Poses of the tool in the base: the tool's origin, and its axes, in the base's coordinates. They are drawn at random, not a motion.
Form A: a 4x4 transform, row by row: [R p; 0 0 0 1], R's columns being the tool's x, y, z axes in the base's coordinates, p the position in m. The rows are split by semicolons.
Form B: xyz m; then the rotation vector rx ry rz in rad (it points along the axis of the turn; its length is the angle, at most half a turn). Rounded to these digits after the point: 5 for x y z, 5 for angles.
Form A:
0.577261 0.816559 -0.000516 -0.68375; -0.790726 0.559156 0.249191 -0.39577; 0.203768 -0.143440 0.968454 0.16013; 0 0 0 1
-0.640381 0.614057 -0.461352 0.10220; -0.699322 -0.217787 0.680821 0.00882; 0.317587 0.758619 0.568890 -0.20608; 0 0 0 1
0.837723 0.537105 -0.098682 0.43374; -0.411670 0.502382 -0.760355 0.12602; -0.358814 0.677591 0.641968 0.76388; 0 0 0 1
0.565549 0.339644 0.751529 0.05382; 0.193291 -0.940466 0.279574 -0.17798; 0.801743 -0.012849 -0.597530 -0.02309; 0 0 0 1
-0.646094 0.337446 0.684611 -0.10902; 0.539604 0.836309 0.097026 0.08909; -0.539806 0.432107 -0.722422 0.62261; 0 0 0 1
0.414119 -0.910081 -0.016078 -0.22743; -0.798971 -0.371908 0.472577 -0.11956; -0.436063 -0.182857 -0.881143 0.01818; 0 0 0 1
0.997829 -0.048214 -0.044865 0.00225; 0.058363 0.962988 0.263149 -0.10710; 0.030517 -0.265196 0.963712 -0.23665; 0 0 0 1
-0.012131 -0.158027 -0.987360 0.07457; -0.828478 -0.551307 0.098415 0.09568; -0.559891 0.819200 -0.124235 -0.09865; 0 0 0 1
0.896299 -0.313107 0.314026 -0.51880; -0.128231 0.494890 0.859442 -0.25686; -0.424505 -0.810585 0.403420 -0.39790; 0 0 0 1
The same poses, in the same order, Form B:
-0.68375 -0.39577 0.16013 -0.23210 -0.12076 -0.95015
0.10220 0.00882 -0.20608 0.11557 -1.15714 -1.95107
0.43374 0.12602 0.76388 0.87280 0.15789 -0.57588
0.05382 -0.17798 -0.02309 -2.62995 -0.45161 -1.31624
-0.10902 0.08909 0.62261 0.63697 2.32756 0.38429
-0.22743 -0.11956 0.01818 -2.28180 1.46212 0.38681
0.00225 -0.10710 -0.23665 -0.26755 -0.03817 0.05397
0.07457 0.09568 -0.09865 1.72955 -1.02573 -1.60877
-0.51880 -0.25686 -0.39790 -1.05752 0.46766 0.11707

